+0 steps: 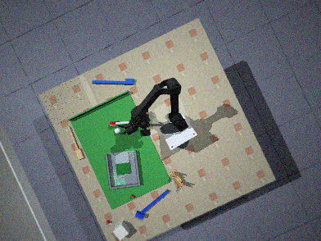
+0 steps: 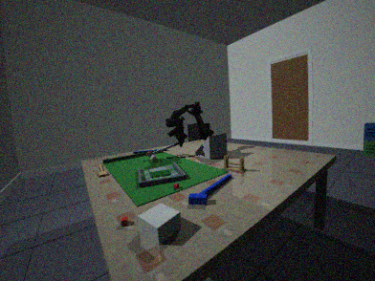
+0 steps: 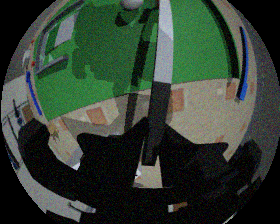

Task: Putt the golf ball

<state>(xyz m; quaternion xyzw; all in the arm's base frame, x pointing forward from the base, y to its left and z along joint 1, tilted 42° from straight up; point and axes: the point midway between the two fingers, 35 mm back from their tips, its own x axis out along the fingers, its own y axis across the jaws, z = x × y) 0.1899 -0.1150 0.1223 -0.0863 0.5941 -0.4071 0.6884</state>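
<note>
My gripper tip is now 11 cm short of the red putter and 5 cm to the left of it. Round my gripper tip: white cube 58 cm ahead, 56 cm to the left, 5 cm below; white golf ball 22 cm ahead, 5 cm below, 4 cm to the right; green mat 28 cm ahead, 8 cm to the left, 7 cm below.
</note>
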